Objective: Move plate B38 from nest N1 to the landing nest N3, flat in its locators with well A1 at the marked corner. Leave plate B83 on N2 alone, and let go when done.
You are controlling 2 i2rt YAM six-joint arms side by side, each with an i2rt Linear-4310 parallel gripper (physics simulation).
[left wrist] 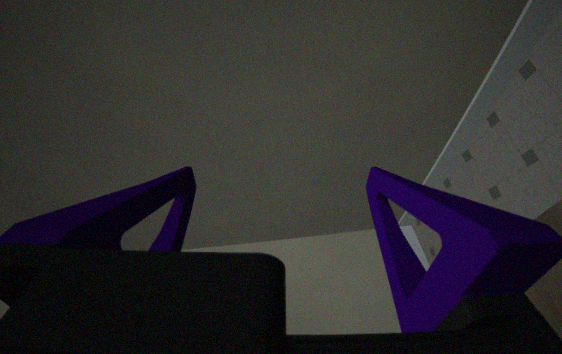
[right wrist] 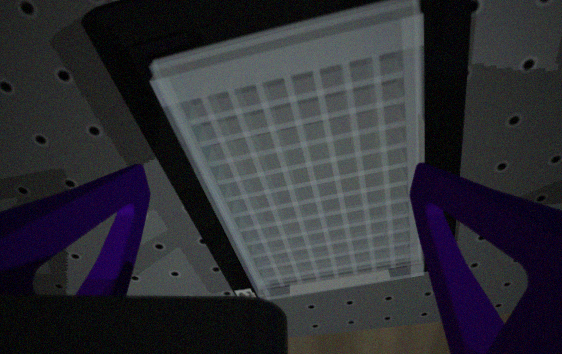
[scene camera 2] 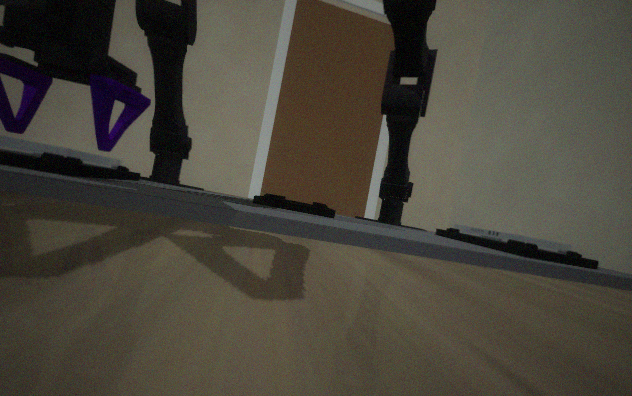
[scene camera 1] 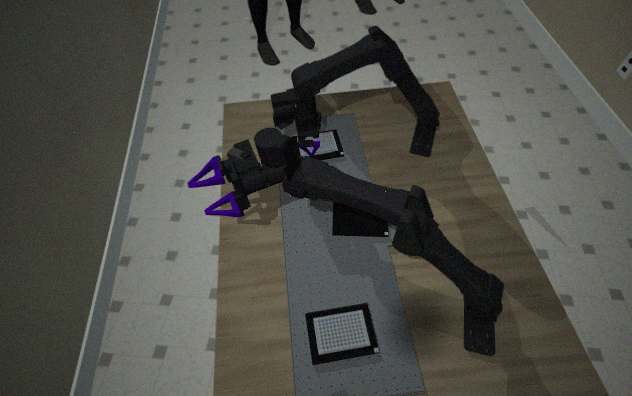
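Note:
A clear well plate [scene camera 1: 327, 142] [scene camera 2: 30, 147] [right wrist: 310, 150] sits in a black nest at the far end of the grey deck. Another plate [scene camera 1: 342, 332] [scene camera 2: 525, 239] sits in the near nest. The middle black nest [scene camera 1: 357, 220] [scene camera 2: 295, 204] is empty, partly hidden by the left arm. No plate or nest names are readable. My right gripper [scene camera 1: 311, 151] [scene camera 2: 62, 140] [right wrist: 280, 178] is open above the far plate, which lies skewed in its wrist view; one fingertip overlaps the plate's right edge there. My left gripper [scene camera 1: 198, 199] [left wrist: 281, 176] is open and empty, beyond the table's left edge.
The grey perforated deck [scene camera 1: 320, 280] lies on the wooden table [scene camera 1: 255, 310]. The left arm's links cross over the deck between the far and middle nests, close to the right gripper. A white corner marker [scene camera 1: 376, 350] shows on the near nest. Dark legs stand behind the table.

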